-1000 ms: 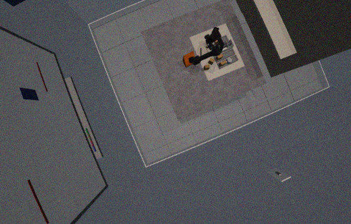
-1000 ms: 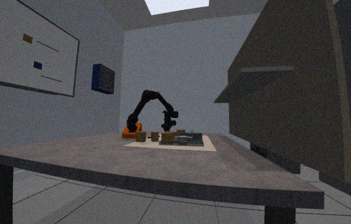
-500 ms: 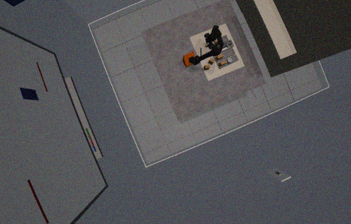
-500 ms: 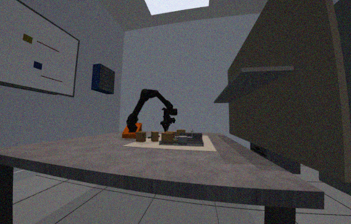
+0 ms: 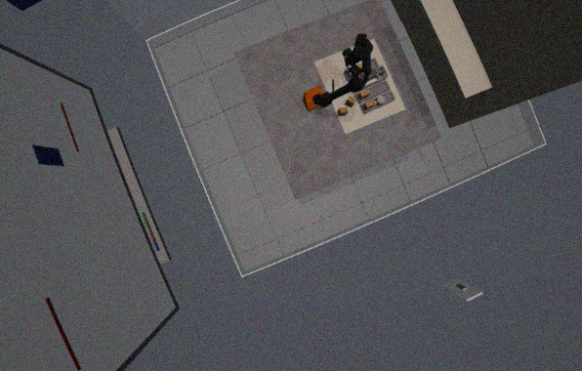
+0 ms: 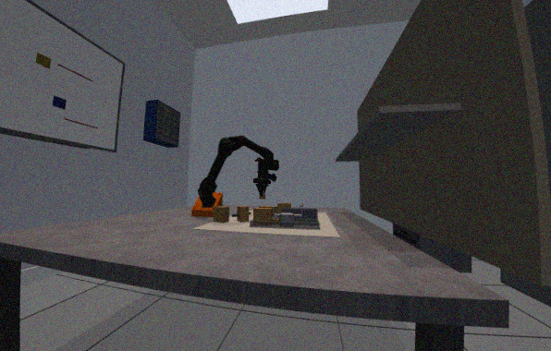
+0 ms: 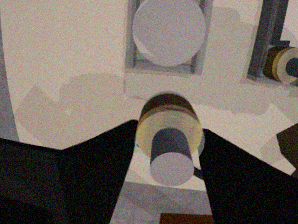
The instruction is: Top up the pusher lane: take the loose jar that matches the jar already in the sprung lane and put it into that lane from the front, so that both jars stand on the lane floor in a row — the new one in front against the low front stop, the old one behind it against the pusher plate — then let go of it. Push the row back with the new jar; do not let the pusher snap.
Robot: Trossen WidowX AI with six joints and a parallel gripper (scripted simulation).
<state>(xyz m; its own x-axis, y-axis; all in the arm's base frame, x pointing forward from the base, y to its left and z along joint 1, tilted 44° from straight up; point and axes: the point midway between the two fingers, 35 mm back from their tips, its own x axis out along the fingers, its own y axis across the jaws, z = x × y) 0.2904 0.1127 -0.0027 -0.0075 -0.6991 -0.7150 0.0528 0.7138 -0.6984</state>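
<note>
Right now my gripper tip is 15 cm short of the pusher plate, 10 cm to the left of it and 6 cm above it.
</note>
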